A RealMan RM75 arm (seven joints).
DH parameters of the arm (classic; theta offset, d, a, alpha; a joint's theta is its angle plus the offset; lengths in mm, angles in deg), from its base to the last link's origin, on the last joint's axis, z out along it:
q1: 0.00 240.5 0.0 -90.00
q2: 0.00 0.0 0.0 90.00
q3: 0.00 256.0 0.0 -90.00
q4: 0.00 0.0 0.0 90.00
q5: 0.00 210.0 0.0 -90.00
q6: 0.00 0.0 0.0 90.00
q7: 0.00 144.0 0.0 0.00
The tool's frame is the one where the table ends.
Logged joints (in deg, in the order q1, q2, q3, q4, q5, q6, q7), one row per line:
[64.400, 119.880, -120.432, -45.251, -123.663, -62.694, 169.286]
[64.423, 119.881, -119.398, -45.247, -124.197, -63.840, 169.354]
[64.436, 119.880, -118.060, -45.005, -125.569, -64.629, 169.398]
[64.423, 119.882, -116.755, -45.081, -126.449, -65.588, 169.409]
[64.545, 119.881, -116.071, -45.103, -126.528, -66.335, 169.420]
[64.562, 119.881, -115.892, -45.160, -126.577, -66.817, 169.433]
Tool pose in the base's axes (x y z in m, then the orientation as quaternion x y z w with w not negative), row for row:
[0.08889, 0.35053, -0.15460, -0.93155, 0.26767, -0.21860, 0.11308]
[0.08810, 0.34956, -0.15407, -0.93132, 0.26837, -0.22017, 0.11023]
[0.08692, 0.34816, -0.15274, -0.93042, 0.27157, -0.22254, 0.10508]
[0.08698, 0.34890, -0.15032, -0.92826, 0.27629, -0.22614, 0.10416]
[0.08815, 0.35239, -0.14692, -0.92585, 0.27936, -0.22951, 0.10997]
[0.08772, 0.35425, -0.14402, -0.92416, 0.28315, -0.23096, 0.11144]
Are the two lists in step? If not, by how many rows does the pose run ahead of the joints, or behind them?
The pose runs 2 rows behind the joints: the pose in row i belongs to the joints in row i - 2.
